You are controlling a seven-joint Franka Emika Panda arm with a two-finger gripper.
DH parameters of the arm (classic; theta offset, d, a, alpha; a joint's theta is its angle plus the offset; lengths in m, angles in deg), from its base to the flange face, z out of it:
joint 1: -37.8 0.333 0 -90
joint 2: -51.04 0 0 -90
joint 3: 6.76 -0.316 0.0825 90
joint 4: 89.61 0 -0.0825 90
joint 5: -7.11 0.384 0 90
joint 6: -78.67 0 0.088 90
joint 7: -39.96 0.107 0 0
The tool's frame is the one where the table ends.
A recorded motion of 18 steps. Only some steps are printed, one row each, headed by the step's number.
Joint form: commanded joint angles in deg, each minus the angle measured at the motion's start. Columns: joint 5, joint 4, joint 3, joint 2, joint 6, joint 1, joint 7.
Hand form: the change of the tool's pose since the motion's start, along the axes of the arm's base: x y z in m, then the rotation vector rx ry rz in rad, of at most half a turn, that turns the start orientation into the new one. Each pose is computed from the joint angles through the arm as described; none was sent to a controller.
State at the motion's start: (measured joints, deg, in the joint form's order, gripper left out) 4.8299 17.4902 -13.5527 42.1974 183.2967 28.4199 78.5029
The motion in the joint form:
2: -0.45 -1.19 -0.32 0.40 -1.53 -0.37 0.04
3: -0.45 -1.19 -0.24 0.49 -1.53 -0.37 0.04
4: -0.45 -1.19 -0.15 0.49 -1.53 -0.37 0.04
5: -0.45 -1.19 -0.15 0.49 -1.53 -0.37 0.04
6: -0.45 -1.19 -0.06 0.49 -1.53 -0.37 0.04
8: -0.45 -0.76 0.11 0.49 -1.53 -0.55 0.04
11: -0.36 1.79 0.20 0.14 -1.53 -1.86 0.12
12: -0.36 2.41 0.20 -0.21 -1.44 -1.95 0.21
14: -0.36 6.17 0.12 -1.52 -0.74 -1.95 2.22
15: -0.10 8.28 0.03 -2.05 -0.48 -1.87 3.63
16: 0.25 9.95 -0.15 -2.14 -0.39 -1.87 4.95
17: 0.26 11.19 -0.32 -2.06 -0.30 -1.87 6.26
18: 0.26 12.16 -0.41 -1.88 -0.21 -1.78 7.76
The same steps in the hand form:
2: 0.0006 -0.0012 0.0039 -0.0073 0.0133 -0.0018
3: 0.0009 -0.0020 0.0031 -0.0068 0.0148 -0.0032
4: 0.0009 -0.0029 0.0031 -0.0065 0.0147 -0.0047
5: 0.0009 -0.0029 0.0031 -0.0065 0.0147 -0.0047
6: 0.0008 -0.0038 0.0031 -0.0063 0.0147 -0.0063
8: 0.0001 -0.0071 -0.0005 -0.0054 0.0221 -0.0125
11: -0.0058 -0.0196 -0.0190 -0.0015 0.0604 -0.0391
12: -0.0081 -0.0201 -0.0210 -0.0018 0.0635 -0.0424
14: -0.0185 -0.0184 -0.0400 -0.0006 0.0921 -0.0764
15: -0.0241 -0.0162 -0.0527 0.0046 0.1135 -0.0994
16: -0.0279 -0.0140 -0.0658 0.0113 0.1380 -0.1212
17: -0.0304 -0.0125 -0.0767 0.0118 0.1581 -0.1416
18: -0.0322 -0.0110 -0.0861 0.0121 0.1750 -0.1650

